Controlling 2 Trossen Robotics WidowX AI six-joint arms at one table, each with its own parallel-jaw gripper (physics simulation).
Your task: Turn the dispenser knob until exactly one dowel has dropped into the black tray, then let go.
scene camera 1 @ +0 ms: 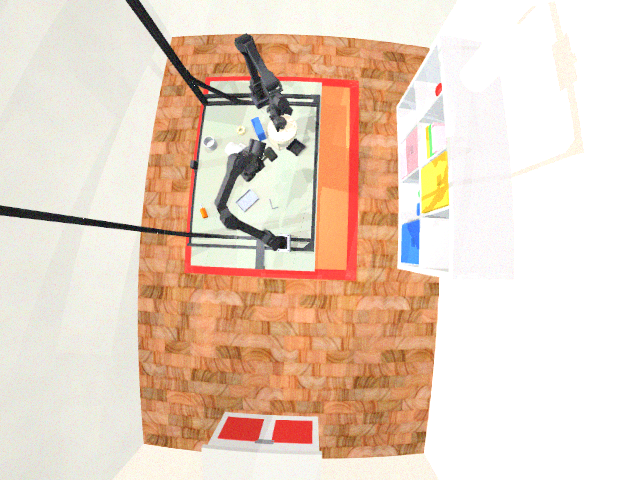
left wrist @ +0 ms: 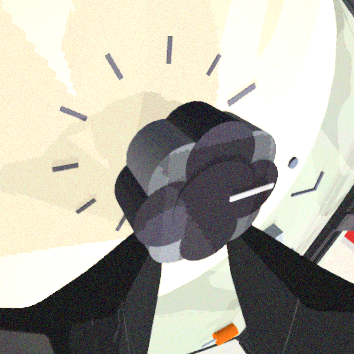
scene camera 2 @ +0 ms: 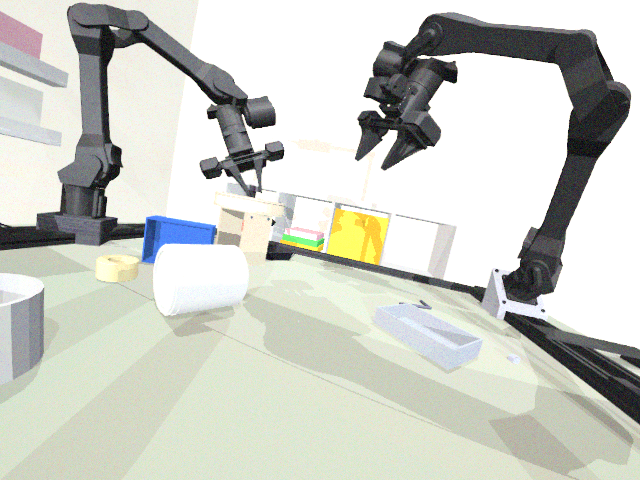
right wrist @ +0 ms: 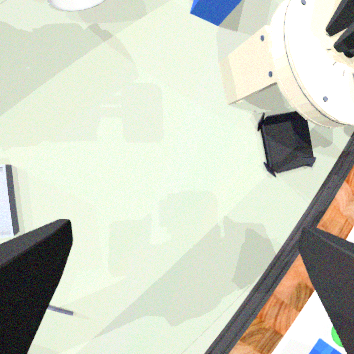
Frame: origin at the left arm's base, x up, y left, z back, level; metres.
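Seen in the pictures: left gripper, fingertip midpoint: (scene camera 1: pixel 277 130) (scene camera 2: pixel 255 195) (right wrist: pixel 330 40); right gripper, fingertip midpoint: (scene camera 2: pixel 368 164) (right wrist: pixel 188 234); left arm's base, link origin: (scene camera 1: pixel 259 95) (scene camera 2: pixel 81 215); right arm's base, link origin: (scene camera 1: pixel 283 243) (scene camera 2: pixel 518 290).
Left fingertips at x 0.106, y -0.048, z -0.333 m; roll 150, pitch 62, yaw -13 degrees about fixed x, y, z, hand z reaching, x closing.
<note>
Pixels of each thing's top centre, then the offset from my left fingertips to it. "pt": a spot on its surface instead.
- black tray, top centre: (right wrist: pixel 289 140) (scene camera 2: pixel 274 248) (scene camera 1: pixel 296 147) dx -0.129, dy +0.060, dz -0.081 m
- blue box, top centre: (scene camera 2: pixel 183 221) (scene camera 1: pixel 257 125) dx -0.073, dy -0.070, dz +0.134 m
- white cylinder, surface spot: (scene camera 2: pixel 201 279) pt dx -0.101, dy -0.303, dz +0.092 m
- yellow ring, top centre: (scene camera 2: pixel 118 259) dx -0.128, dy -0.164, dz +0.205 m
- grey cup, surface spot: (scene camera 2: pixel 25 325) pt dx -0.117, dy -0.377, dz +0.202 m
- pale tray, top centre: (scene camera 2: pixel 427 322) (scene camera 1: pixel 246 199) dx -0.128, dy -0.356, dz -0.200 m
- orange object, top centre: (left wrist: pixel 221 342) (scene camera 1: pixel 201 209) dx -0.123, dy -0.613, dz -0.100 m
The cream dispenser (scene camera 1: pixel 289 136) (scene camera 2: pixel 255 237) (right wrist: pixel 250 70) has a round top with dark tick marks. Its dark lobed knob (left wrist: pixel 210 195) carries a white line that points right and slightly up in the left wrist view. My left gripper (scene camera 2: pixel 254 192) (left wrist: pixel 193 226) is shut on the knob, one finger at each side of its lower part. The black tray (scene camera 1: pixel 296 147) (scene camera 2: pixel 279 251) (right wrist: pixel 287 142) sits on the table beside the dispenser's base; no dowel can be made out in it. My right gripper (scene camera 2: pixel 370 163) (right wrist: pixel 188 234) is open and empty, high above the table, apart from the dispenser.
A blue box (scene camera 1: pixel 258 128) (scene camera 2: pixel 178 238) stands beside the dispenser. A white cylinder (scene camera 2: pixel 201 279) lies near it, with a yellow ring (scene camera 2: pixel 117 274) and a grey cup (scene camera 2: pixel 25 325) to the left. A pale tray (scene camera 1: pixel 247 200) (scene camera 2: pixel 429 335) lies below the right arm. An orange object (scene camera 1: pixel 204 211) lies near the table's left edge.
</note>
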